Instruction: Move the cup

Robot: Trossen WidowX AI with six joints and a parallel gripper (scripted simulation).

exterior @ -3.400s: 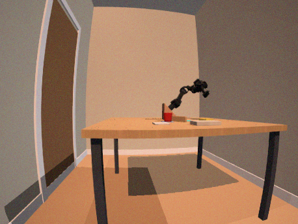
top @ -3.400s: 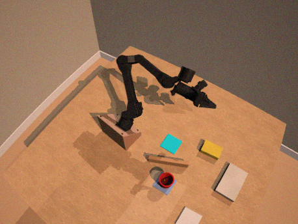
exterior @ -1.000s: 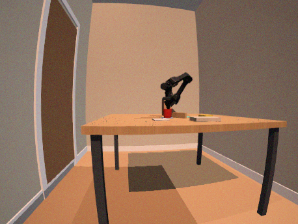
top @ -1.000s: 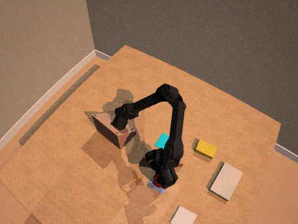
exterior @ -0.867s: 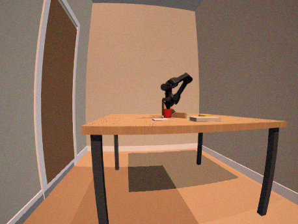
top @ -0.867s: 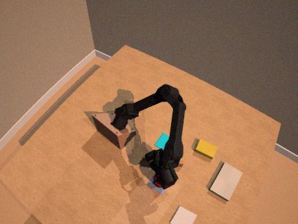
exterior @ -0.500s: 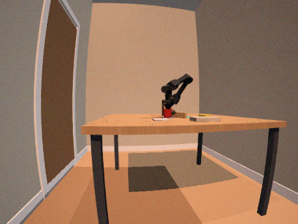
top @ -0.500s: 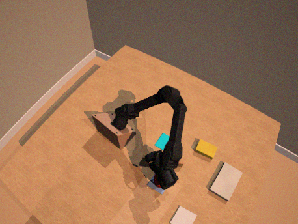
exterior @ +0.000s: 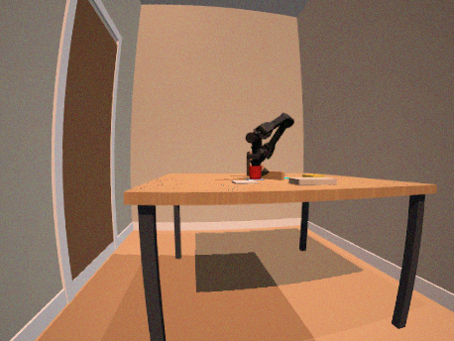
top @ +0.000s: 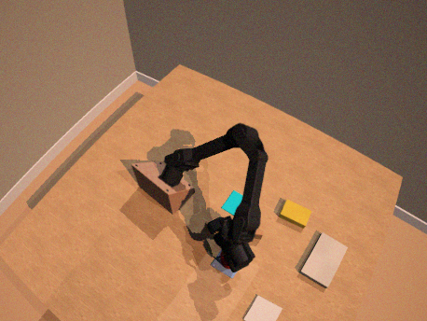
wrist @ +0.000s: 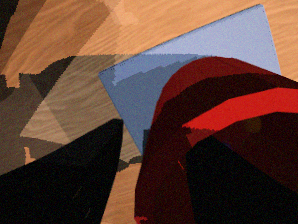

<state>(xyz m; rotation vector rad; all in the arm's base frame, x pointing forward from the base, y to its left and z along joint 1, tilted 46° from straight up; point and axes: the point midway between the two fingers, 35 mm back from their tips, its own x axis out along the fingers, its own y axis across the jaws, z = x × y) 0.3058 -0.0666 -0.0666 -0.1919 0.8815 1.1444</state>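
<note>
The red cup is 30 mm ahead of my gripper tip and 20 mm to the right of it. Also, from my gripper tip: teal pad 190 mm to the left, 60 mm behind, 40 mm below; then low wooden bar 90 mm to the left, 20 mm below, 20 mm behind; then light blue pad 40 mm below, 20 mm to the right, 20 mm ahead.
</note>
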